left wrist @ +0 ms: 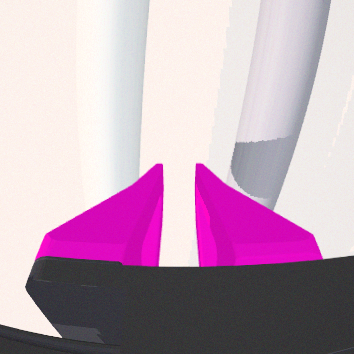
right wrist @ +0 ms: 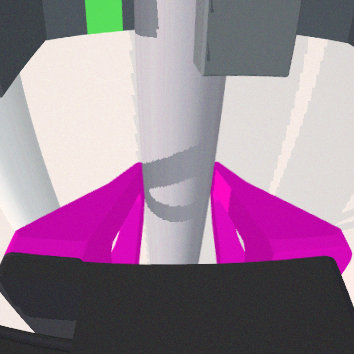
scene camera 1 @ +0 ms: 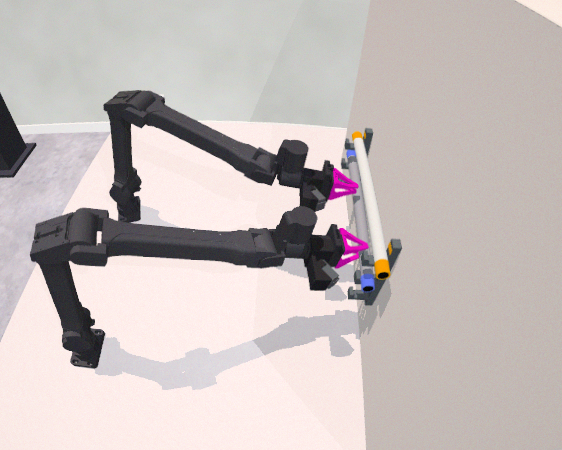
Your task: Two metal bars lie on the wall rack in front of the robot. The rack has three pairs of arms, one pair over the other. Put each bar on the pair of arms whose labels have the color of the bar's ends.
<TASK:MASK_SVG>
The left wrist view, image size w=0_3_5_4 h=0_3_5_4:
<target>my left gripper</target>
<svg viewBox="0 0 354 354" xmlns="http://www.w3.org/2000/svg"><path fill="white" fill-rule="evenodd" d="M0 324L0 354L354 354L354 255L322 258L312 233L228 186L203 163L195 163L195 228L199 266L158 266L163 213L163 164L155 163L130 186L45 233L27 277L25 290L61 337Z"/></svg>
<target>white bar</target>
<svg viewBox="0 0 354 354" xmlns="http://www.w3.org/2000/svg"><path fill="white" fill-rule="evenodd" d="M150 0L77 0L76 102L85 210L130 186L139 179L143 80Z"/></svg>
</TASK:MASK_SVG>
